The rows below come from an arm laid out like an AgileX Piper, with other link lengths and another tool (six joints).
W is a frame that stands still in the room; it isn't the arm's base.
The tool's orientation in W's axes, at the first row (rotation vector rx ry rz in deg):
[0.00 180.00 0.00]
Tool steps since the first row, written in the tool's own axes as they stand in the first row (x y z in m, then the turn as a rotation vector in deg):
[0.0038 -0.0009 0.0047 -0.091 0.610 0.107]
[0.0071 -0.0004 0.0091 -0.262 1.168 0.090]
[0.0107 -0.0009 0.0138 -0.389 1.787 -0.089]
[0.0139 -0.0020 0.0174 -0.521 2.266 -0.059]
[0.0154 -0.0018 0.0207 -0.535 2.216 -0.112]
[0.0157 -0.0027 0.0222 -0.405 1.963 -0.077]
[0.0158 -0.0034 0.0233 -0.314 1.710 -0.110]
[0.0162 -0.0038 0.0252 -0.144 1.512 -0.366]
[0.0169 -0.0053 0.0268 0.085 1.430 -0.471]
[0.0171 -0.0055 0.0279 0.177 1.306 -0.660]
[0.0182 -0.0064 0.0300 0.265 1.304 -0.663]
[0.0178 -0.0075 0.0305 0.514 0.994 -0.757]
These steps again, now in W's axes. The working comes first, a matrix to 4 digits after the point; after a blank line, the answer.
The tool's axes in the first row as the columns of a matrix, in W's axes (used below as rounded here):
[-1.0000 0.0000 0.0000]
[0.0000 1.0000 0.0000]
[0.0000 0.0000 -1.0000]

[-0.0038 -0.0009 -0.0047 0.091 0.610 -0.107]
[-0.0071 -0.0004 -0.0091 0.262 1.168 -0.090]
[-0.0107 -0.0009 -0.0138 0.389 1.787 0.089]
[-0.0139 -0.0020 -0.0174 0.521 2.266 0.059]
[-0.0154 -0.0018 -0.0207 0.535 2.216 0.112]
[-0.0157 -0.0027 -0.0222 0.405 1.963 0.077]
[-0.0158 -0.0034 -0.0233 0.314 1.710 0.110]
[-0.0162 -0.0038 -0.0252 0.144 1.512 0.366]
[-0.0169 -0.0053 -0.0268 -0.085 1.430 0.471]
[-0.0171 -0.0055 -0.0279 -0.177 1.306 0.660]
[-0.0182 -0.0064 -0.0300 -0.265 1.304 0.663]
[-0.0178 -0.0075 -0.0305 -0.514 0.994 0.757]

